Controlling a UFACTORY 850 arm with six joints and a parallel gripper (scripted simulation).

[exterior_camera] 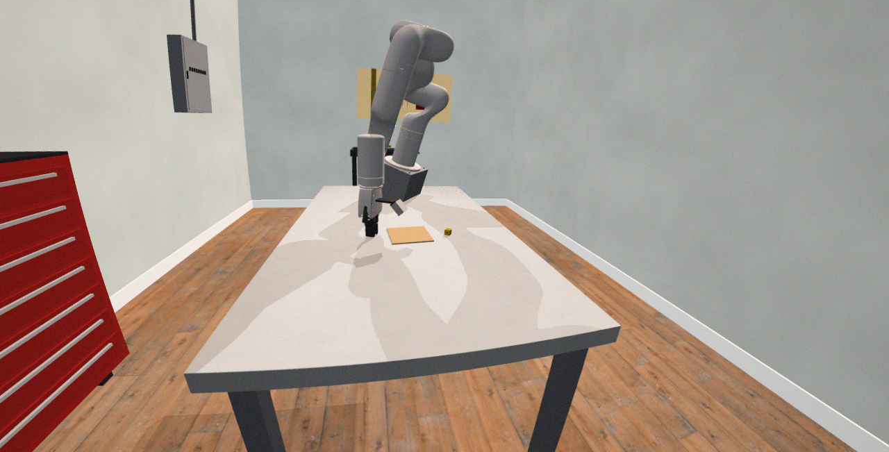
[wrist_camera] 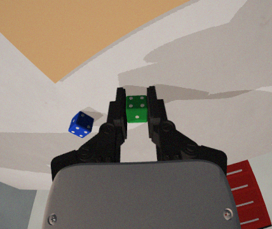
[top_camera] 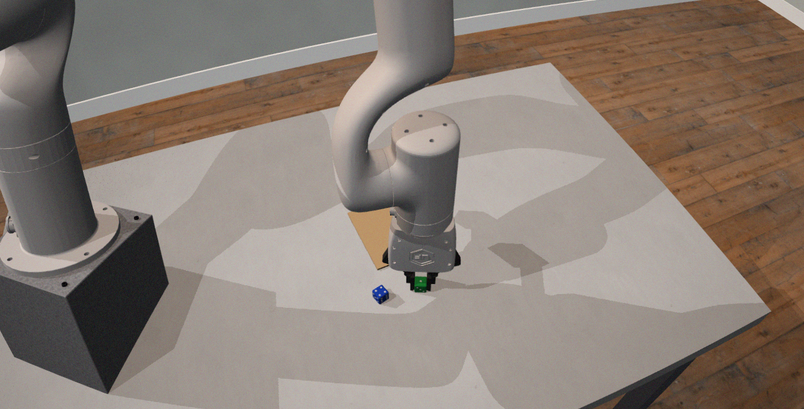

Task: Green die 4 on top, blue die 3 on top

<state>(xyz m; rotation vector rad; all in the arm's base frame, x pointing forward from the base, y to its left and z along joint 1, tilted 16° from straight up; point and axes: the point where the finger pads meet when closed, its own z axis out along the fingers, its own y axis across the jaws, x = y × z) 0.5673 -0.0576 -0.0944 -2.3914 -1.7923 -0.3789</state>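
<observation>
My gripper is now 70 mm past the blue die, 10 mm to the left of it and 10 mm above it. Round my hand: tan mat 10 mm behind, 130 mm to the left, 20 mm below; yellow die 20 mm behind, 260 mm to the left, 10 mm below; green die 10 mm to the right, 10 mm below.
</observation>
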